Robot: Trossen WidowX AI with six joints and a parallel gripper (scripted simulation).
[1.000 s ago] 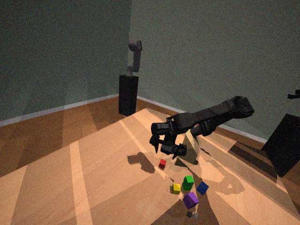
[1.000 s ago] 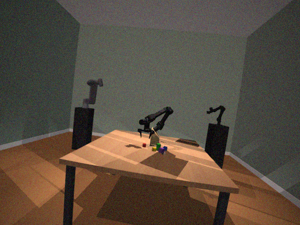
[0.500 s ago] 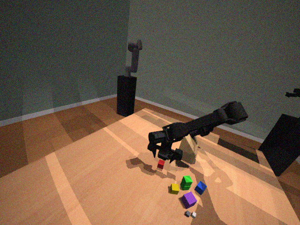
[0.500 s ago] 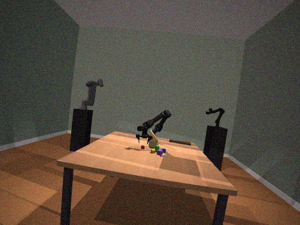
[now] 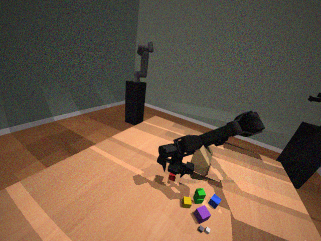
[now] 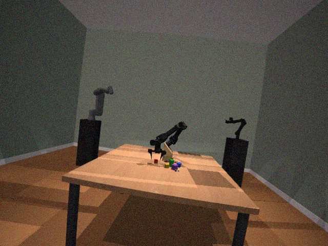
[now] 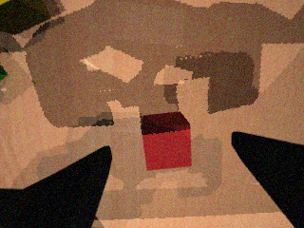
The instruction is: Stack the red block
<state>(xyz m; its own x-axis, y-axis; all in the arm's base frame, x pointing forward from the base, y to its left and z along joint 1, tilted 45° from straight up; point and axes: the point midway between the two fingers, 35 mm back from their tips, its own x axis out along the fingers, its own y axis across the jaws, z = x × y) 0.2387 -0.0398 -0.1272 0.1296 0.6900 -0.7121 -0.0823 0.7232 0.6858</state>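
The red block is 20 mm below my gripper tip. Round my gripper tip: green block (60 mm ahead, 160 mm to the left, 20 mm above); then yellow block (110 mm ahead, 110 mm to the left, 20 mm below); then purple block (130 mm ahead, 180 mm to the left, 10 mm below).
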